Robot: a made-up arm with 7 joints. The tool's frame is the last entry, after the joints.
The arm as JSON. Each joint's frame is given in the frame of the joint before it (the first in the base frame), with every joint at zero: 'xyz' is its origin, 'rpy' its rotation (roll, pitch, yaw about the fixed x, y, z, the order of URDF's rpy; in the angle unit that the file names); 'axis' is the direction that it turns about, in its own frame. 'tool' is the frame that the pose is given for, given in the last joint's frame.
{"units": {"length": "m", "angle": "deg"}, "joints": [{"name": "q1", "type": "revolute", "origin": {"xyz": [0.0, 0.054, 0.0], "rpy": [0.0, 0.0, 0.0]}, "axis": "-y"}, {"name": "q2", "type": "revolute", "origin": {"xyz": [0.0, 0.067, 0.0], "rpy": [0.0, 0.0, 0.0]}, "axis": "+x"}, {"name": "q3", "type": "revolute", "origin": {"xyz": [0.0, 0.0, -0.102], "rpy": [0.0, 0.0, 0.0]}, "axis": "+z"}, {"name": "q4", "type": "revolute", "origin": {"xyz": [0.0, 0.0, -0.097], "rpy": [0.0, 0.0, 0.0]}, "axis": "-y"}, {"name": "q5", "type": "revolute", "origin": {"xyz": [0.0, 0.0, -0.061], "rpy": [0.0, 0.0, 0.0]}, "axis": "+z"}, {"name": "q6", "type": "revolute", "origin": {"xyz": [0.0, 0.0, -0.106], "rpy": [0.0, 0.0, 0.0]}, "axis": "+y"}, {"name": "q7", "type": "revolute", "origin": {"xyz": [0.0, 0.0, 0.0], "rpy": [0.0, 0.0, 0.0]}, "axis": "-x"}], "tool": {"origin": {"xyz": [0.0, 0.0, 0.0], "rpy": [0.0, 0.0, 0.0]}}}
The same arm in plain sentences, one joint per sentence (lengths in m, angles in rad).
The arm has seven revolute joints in a row. What follows holds with every joint at zero, and every direction is one of the base frame's.
The first joint sits 0.054 m along +y from the base frame's origin and rotates about -y.
The second joint sits 0.067 m along +y from the first joint and rotates about +x.
The third joint sits 0.102 m along -z from the second joint and rotates about +z.
The fourth joint sits 0.097 m along -z from the third joint and rotates about -y.
The fifth joint sits 0.061 m along -z from the fourth joint and rotates about +z.
The sixth joint sits 0.106 m along -z from the fifth joint and rotates about +y.
The seventh joint sits at the same point as the sixth joint and rotates about -x.
The tool frame, which is the frame that the pose is given for, sits at the same point as the seventh joint; its axes are parallel to the base frame's.

